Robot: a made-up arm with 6 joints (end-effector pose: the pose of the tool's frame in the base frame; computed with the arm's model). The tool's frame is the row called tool.
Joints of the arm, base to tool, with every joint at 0 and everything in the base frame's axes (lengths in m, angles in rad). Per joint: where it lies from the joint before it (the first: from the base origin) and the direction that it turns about. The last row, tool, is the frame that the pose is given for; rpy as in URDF.
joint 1: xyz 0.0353 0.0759 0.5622 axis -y
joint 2: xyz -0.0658 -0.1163 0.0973 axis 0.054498 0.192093 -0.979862
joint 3: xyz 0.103 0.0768 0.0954 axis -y
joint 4: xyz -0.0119 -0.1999 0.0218 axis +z
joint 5: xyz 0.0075 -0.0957 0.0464 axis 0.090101 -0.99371 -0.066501
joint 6: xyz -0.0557 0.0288 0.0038 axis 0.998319 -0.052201 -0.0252
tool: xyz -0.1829 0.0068 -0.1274 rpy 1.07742 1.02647 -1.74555
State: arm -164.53 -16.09 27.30 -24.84 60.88 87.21
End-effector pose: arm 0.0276 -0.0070 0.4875 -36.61 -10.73 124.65
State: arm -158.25 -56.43 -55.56 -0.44 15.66 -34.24
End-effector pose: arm 0.1174 -0.2671 0.2391 -63.31 127.63 -61.50
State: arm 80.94 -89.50 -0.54 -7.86 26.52 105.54
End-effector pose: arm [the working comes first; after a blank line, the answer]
Working (the frame after each row of the table, in the pose's form):
after joint 1: 0.0353 0.0759 0.5622 0.00 -80.94 0.00
after joint 2: -0.0711 -0.0404 0.5125 -67.49 -79.79 70.74
after joint 3: -0.1727 0.0525 0.4309 -67.74 -79.39 70.34
after joint 4: -0.2098 0.0289 0.6275 -61.24 -82.62 64.80
after joint 5: -0.2632 0.0133 0.7185 -44.80 -101.48 82.55
after joint 6: -0.2344 -0.0285 0.6814 19.49 1.09 126.45

-0.1659 -0.1620 0.5164 46.66 78.39 -10.42
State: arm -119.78 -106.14 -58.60 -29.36 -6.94 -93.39
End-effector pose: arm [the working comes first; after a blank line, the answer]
Working (the frame after each row of the table, in the pose's form):
after joint 1: 0.0353 0.0759 0.5622 0.00 119.78 0.00
after joint 2: 0.1524 -0.0404 0.5710 93.56 63.17 61.44
after joint 3: 0.2833 0.0222 0.6385 59.04 97.88 113.87
after joint 4: 0.2653 0.0762 0.4453 29.57 100.33 94.66
after joint 5: 0.3074 0.1030 0.3510 24.46 104.68 99.06
after joint 6: 0.3486 0.0759 0.3900 -17.46 1.08 146.70

0.5220 -0.0363 0.3059 24.13 58.00 8.93
